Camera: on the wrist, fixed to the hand. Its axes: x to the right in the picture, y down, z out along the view.
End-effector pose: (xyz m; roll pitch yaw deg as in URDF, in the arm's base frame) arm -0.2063 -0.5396 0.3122 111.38 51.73 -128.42
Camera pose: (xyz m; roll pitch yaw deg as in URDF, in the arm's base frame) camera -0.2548 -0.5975 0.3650 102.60 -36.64 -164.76
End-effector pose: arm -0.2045 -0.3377 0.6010 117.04 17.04 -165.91
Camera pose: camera -0.2381 -0.3347 0.6868 147.05 -54.06 121.62
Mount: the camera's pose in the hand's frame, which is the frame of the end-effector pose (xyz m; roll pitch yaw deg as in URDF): 0.0053 0.0864 -0.0316 -9.47 -7.07 93.94
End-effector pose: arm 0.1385 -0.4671 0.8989 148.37 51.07 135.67
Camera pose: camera 0.1358 -0.3847 0.9402 118.02 -18.27 62.79
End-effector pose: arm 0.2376 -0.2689 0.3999 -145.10 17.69 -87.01
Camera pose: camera 0.1487 -0.2714 0.3759 144.94 37.96 163.14
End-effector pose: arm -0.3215 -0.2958 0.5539 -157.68 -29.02 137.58
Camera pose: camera -0.2642 -0.2236 0.5533 -158.15 27.48 59.15
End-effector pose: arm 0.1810 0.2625 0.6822 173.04 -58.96 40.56
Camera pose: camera 0.2091 0.1787 0.7083 -130.09 3.41 -51.35
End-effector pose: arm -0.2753 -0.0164 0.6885 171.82 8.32 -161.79
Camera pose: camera -0.3116 0.0570 0.7308 162.79 -1.64 104.50
